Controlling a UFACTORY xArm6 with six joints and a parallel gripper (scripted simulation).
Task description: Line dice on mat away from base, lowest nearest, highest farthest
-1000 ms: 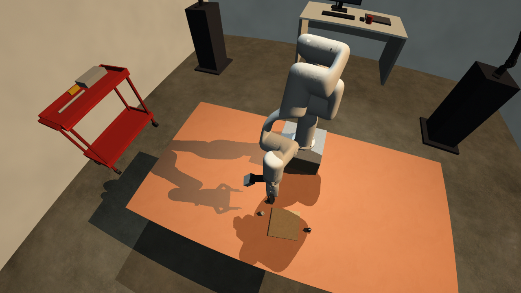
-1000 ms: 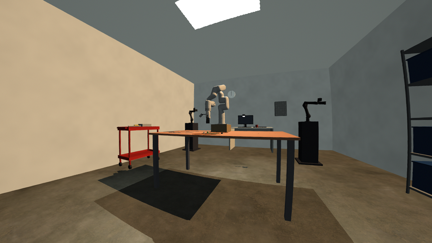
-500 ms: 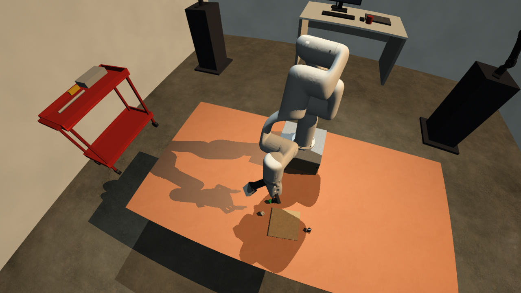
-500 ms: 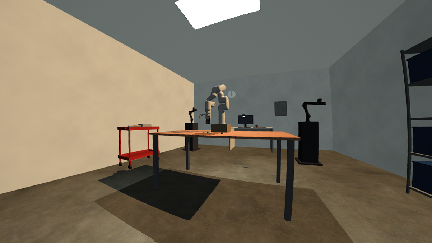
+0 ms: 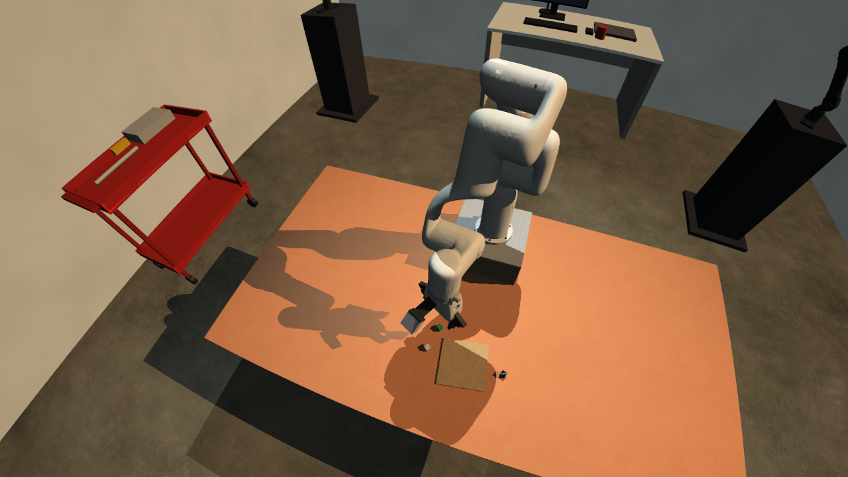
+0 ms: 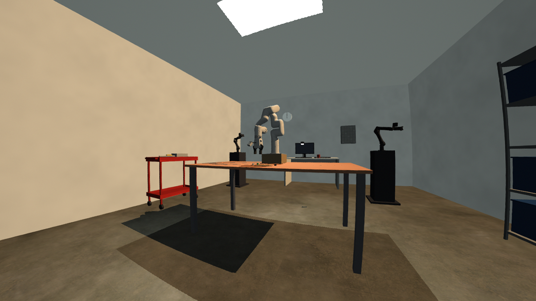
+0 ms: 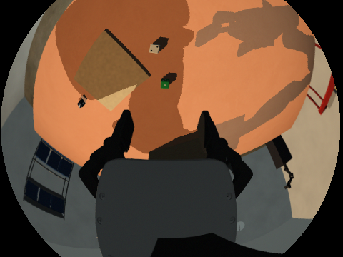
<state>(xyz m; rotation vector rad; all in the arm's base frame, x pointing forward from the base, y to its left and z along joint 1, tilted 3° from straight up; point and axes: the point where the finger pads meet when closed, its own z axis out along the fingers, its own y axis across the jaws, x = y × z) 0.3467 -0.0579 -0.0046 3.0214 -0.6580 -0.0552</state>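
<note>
Now: the green die 110 mm below my hand. The rest, counted from my hand: black die: 220 mm to the left, 110 mm below, 70 mm ahead; then white die: 110 mm below, 70 mm ahead, 10 mm to the right; then tan mat: 120 mm below, 100 mm to the left, 80 mm ahead.
</note>
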